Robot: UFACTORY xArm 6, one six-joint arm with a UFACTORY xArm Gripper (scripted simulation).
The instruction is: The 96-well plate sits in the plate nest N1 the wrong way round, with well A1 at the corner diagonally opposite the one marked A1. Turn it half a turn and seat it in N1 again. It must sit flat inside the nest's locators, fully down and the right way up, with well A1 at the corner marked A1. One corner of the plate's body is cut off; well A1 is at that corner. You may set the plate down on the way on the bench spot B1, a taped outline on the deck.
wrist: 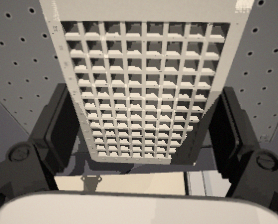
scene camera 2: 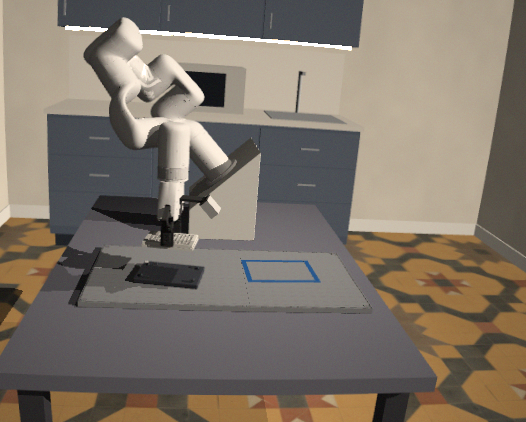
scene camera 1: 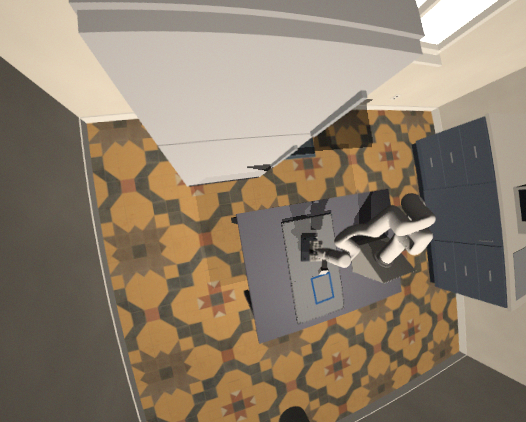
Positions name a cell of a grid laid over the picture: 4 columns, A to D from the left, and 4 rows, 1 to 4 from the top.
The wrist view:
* my gripper: C2
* white 96-well plate: B2
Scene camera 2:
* my gripper: B3
